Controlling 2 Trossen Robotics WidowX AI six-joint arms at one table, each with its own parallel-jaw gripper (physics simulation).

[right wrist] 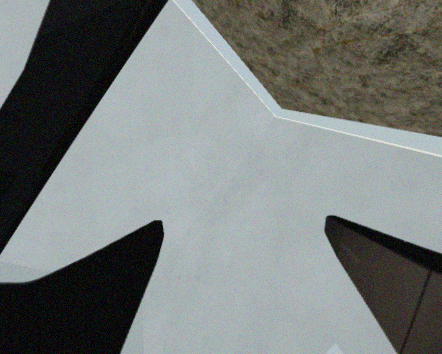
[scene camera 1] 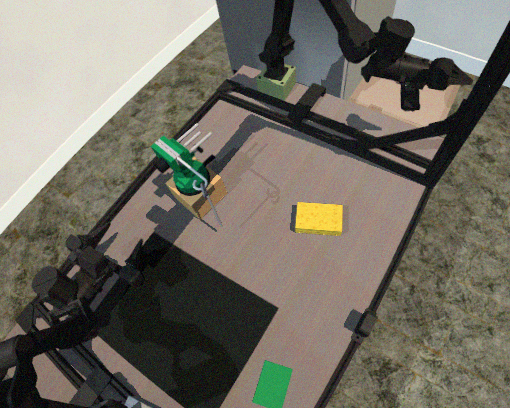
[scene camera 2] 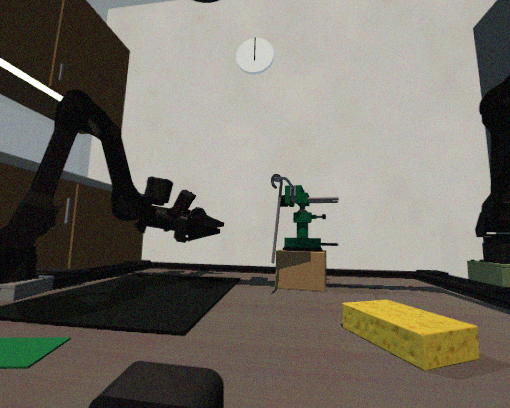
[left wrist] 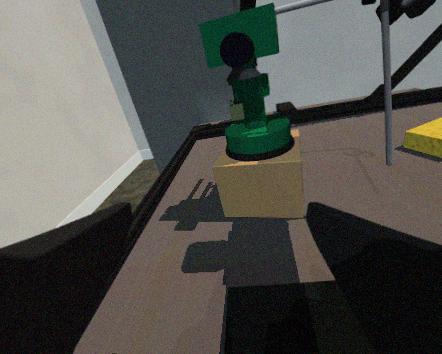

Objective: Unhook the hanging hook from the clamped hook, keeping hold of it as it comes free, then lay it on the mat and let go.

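Places are measured from the left arm's base along level axes (x ahead, y left, z up), in millimetres.
Pixels of known places: left gripper, fingertip midpoint: (scene camera 1: pixel 125 231) (scene camera 2: pixel 222 227) (left wrist: pixel 220 211); right gripper, fingertip midpoint: (right wrist: pixel 243 225) (scene camera 1: pixel 462 81); left arm's base, link origin: (scene camera 2: pixel 9 279); right arm's base, link origin: (scene camera 1: pixel 276 72) (scene camera 2: pixel 503 262).
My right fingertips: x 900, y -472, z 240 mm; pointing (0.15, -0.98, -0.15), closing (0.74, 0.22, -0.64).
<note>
Ahead of a thing's pixels: the offset from my right fingertips to its top centre. "*": to the spot under its first point. Level surfaces: height alone.
The hanging hook {dx -414, dy +460, dz -22 mm} (scene camera 1: pixel 211 204) (scene camera 2: pixel 277 220) (left wrist: pixel 387 100) is a thin grey rod hanging steeply from the curled end of the clamped hook {* dx -367, dy +511, dz -28 mm} (scene camera 1: pixel 191 167) (scene camera 2: pixel 287 179), which the green vise {dx -307, dy +577, dz -24 mm} (scene camera 2: pixel 302 217) (left wrist: pixel 255 95) holds. In the left wrist view the joined ends are out of frame. The black mat {dz -261 mm} (scene camera 1: pixel 242 320) (scene camera 2: pixel 150 307) lies on the table. My left gripper (scene camera 1: pixel 159 246) (scene camera 2: pixel 221 227) (left wrist: pixel 220 211) is open and empty above the mat's far part, apart from the hanging hook. My right gripper (right wrist: pixel 243 225) is open and empty, far from both hooks.
The vise stands on a wooden block {dx -320, dy +582, dz -181 mm} (scene camera 1: pixel 201 205) (scene camera 2: pixel 300 274) (left wrist: pixel 262 187) near the table's side rail. A yellow sponge {dx -301, dy +244, dz -235 mm} (scene camera 1: pixel 319 217) (scene camera 2: pixel 400 325) (left wrist: pixel 428 140) and a green card {dx -711, dy +230, dz -264 mm} (scene camera 1: pixel 272 384) (scene camera 2: pixel 30 352) lie on the table. A dark frame surrounds the table.
</note>
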